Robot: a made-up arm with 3 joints. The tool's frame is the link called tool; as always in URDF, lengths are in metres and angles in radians. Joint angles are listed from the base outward. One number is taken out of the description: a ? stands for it. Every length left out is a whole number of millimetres.
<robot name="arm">
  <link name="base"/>
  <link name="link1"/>
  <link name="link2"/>
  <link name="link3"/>
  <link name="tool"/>
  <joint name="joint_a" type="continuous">
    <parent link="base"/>
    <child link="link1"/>
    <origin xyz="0 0.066 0.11"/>
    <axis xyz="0 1 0"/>
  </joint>
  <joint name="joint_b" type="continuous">
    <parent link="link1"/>
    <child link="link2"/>
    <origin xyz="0.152 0 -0.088"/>
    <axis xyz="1 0 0"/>
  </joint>
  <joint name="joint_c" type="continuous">
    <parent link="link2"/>
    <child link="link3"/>
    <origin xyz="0 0.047 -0.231"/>
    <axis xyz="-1 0 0"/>
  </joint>
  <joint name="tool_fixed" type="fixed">
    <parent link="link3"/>
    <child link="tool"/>
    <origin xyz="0 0.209 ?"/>
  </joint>
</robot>
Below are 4 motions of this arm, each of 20 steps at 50 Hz.
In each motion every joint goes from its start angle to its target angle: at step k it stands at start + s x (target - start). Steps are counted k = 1, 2, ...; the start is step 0. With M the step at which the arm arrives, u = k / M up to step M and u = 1 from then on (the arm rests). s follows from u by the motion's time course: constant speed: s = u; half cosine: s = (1 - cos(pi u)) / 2; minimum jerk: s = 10 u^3 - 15 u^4 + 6 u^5.
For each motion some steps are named. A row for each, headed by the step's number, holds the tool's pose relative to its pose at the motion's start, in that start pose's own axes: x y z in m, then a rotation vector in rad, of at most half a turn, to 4 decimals.
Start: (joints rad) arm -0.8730 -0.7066 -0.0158
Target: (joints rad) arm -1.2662 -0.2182 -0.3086
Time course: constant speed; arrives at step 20
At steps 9, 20:
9: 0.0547 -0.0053 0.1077 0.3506 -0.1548 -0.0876
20: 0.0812 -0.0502 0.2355 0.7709 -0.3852 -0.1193

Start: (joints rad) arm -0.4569 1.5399 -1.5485
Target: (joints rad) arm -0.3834 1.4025 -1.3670
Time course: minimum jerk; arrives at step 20
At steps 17, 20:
17: -0.0050 0.0038 -0.0250 -0.3103 -0.0703 -0.0149
20: -0.0050 0.0037 -0.0257 -0.3188 -0.0721 -0.0156

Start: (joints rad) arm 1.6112 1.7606 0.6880
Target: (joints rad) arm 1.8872 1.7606 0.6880
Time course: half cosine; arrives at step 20
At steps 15, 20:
15: 0.0461 -0.0364 -0.0198 0.0000 0.1126 -0.2069
20: 0.0530 -0.0435 -0.0237 0.0000 0.1319 -0.2425

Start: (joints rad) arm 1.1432 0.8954 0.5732
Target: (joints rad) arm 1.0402 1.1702 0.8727
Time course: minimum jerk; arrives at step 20
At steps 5, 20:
5: 0.0007 0.0054 0.0058 -0.0026 -0.0101 0.0034
20: 0.0006 0.0460 0.0607 -0.0247 -0.0981 0.0314

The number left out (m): 0.063
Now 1 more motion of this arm.
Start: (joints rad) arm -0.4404 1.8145 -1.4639
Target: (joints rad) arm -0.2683 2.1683 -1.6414
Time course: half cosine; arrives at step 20
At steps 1, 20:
1: -0.0001 0.0000 0.0004 0.0033 -0.0010 0.0001
20: -0.0190 -0.0187 0.0481 0.5300 -0.1602 0.0682

